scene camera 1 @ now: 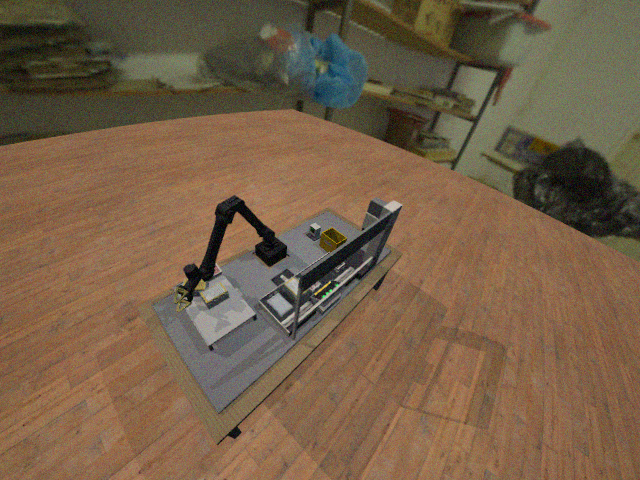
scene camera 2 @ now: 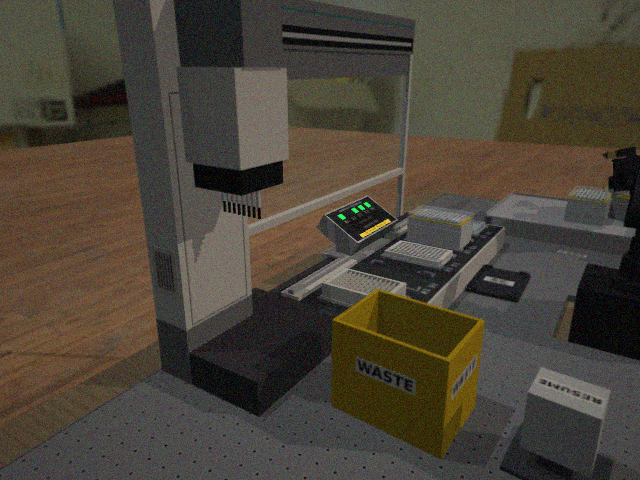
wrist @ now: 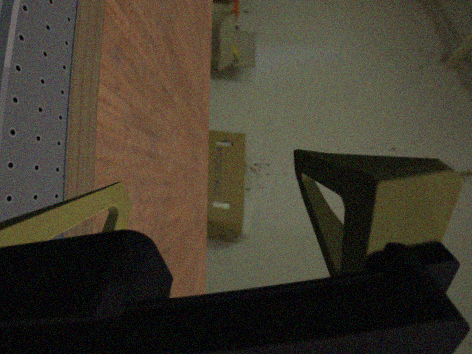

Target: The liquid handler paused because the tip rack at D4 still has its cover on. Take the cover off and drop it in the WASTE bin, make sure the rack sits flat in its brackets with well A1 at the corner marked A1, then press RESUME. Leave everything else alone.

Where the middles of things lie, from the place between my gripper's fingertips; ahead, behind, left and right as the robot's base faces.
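Labels:
The yellow WASTE bin (scene camera 2: 409, 368) is what I'm measuring from: my hand's 90 mm above it and 1120 mm to the right of it.

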